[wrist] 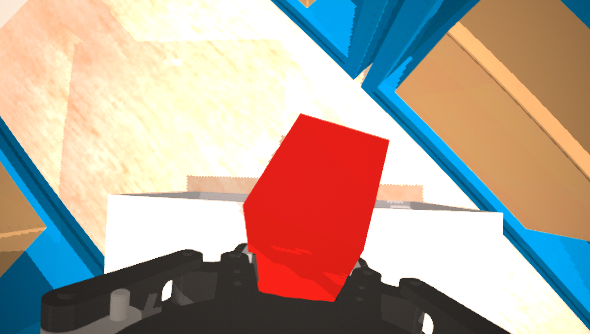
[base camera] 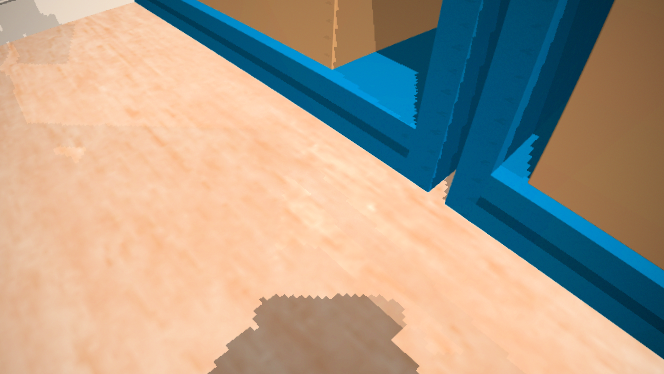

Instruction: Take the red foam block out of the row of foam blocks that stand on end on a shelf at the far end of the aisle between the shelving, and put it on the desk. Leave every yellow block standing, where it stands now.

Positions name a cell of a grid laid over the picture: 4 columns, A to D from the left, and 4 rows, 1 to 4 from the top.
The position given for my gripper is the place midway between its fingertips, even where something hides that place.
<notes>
In view: my gripper (wrist: C4) and a red foam block (wrist: C3).
The base camera view misses the red foam block: it is out of frame.
</notes>
